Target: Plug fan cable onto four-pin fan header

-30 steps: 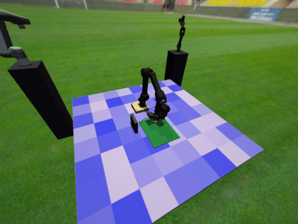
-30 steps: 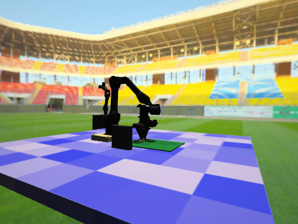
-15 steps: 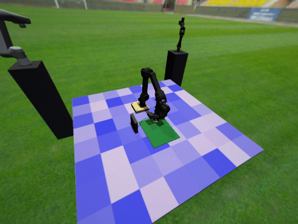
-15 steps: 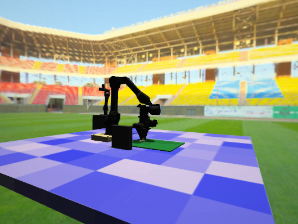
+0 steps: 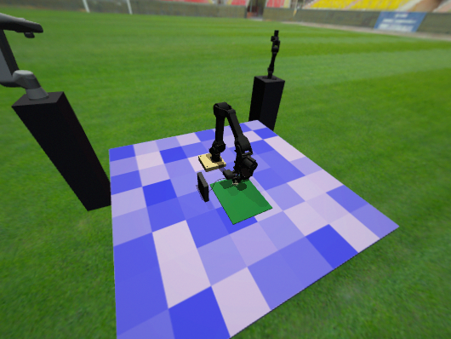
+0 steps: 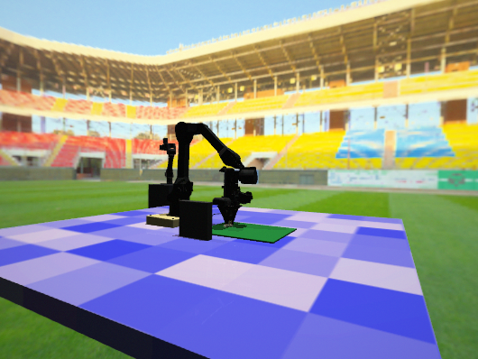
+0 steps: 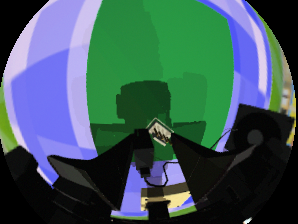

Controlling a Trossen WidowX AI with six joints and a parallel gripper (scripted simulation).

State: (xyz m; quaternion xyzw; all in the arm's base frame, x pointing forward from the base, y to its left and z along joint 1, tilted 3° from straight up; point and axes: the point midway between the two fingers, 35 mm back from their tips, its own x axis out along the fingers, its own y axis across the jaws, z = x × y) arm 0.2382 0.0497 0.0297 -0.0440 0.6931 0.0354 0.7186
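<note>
The black plug lies 1 cm behind my gripper tip, 1 cm to the left of it and 1 cm above it. The rest, counted from my gripper tip: black fan (1 cm ahead, 21 cm to the right, 4 cm above); green board (10 cm ahead, 3 cm to the right, 3 cm below); pale header (1 cm to the right, 2 cm below).
</note>
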